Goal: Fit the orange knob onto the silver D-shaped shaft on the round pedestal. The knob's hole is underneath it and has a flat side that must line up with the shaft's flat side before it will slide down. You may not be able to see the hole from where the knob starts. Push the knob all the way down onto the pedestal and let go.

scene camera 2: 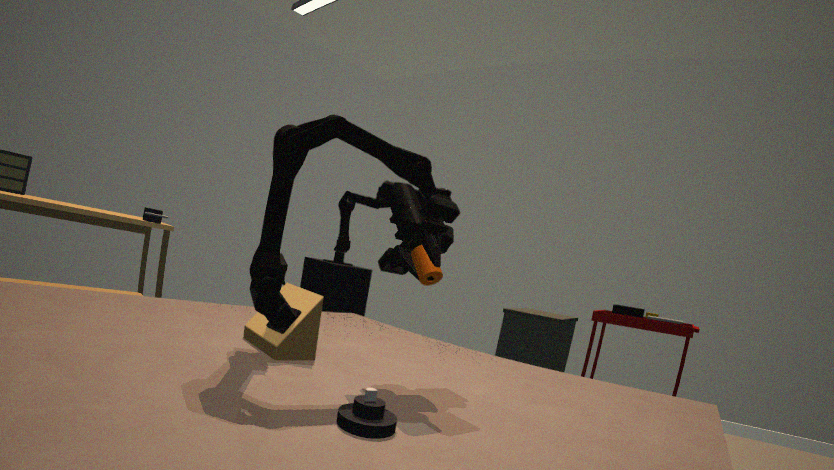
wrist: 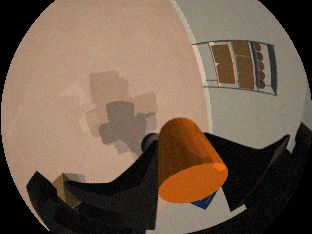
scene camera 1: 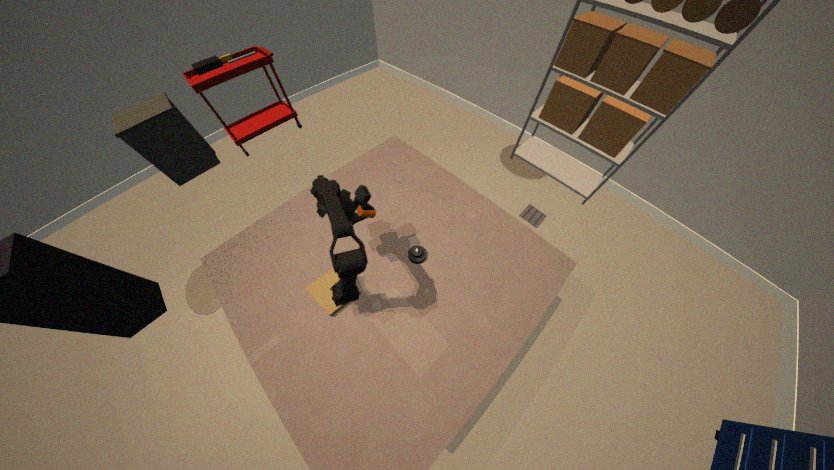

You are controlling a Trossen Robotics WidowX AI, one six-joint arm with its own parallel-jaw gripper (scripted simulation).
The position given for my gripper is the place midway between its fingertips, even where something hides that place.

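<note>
My gripper (scene camera 2: 430,274) is carrying an orange knob (scene camera 2: 428,274). You'd find the gripper (wrist: 181,141) and the knob (wrist: 188,168) in the wrist view too, and scene camera 1 also has my gripper (scene camera 1: 370,212). Besides that, there's a round black pedestal (scene camera 2: 367,417).
</note>
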